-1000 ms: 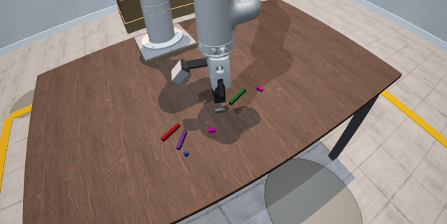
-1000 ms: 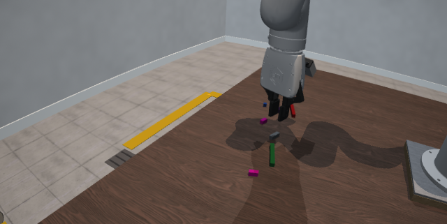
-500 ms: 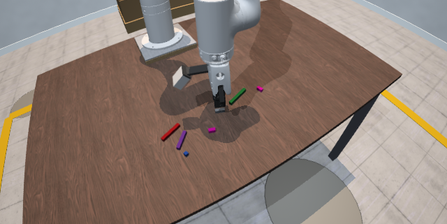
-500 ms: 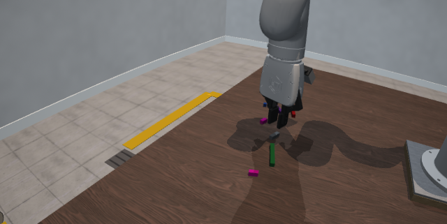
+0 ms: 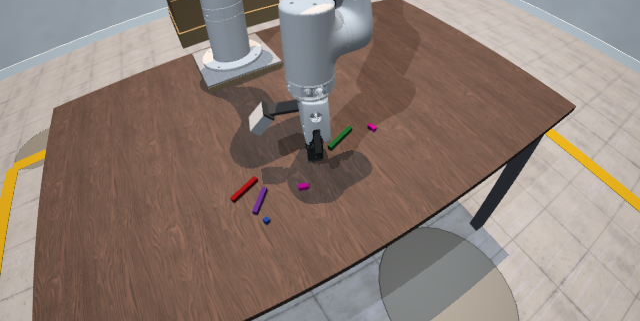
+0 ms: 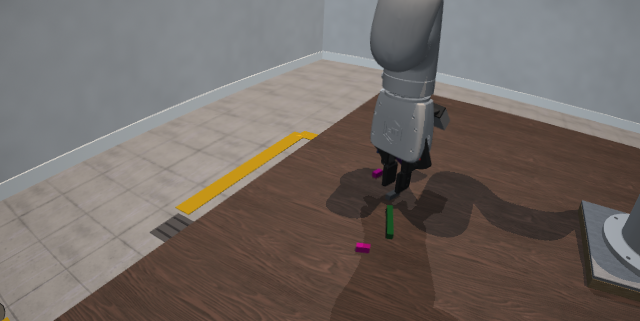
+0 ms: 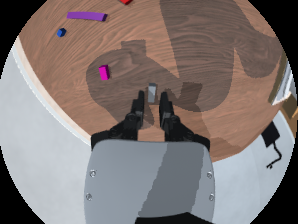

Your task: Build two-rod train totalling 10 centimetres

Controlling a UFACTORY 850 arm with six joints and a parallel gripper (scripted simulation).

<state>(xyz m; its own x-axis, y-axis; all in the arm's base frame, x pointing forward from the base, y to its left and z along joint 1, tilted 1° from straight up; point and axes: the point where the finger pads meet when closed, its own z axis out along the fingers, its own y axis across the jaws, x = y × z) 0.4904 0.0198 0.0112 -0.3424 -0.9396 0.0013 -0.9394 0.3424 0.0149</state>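
My gripper is now 4 cm above the grey rod. The rest, counted from my hand: red rod: 16 cm to the right, 4 cm below; then purple rod: 4 cm ahead, 15 cm to the right, 4 cm below; then green rod: 2 cm behind, 8 cm to the left, 4 cm below.
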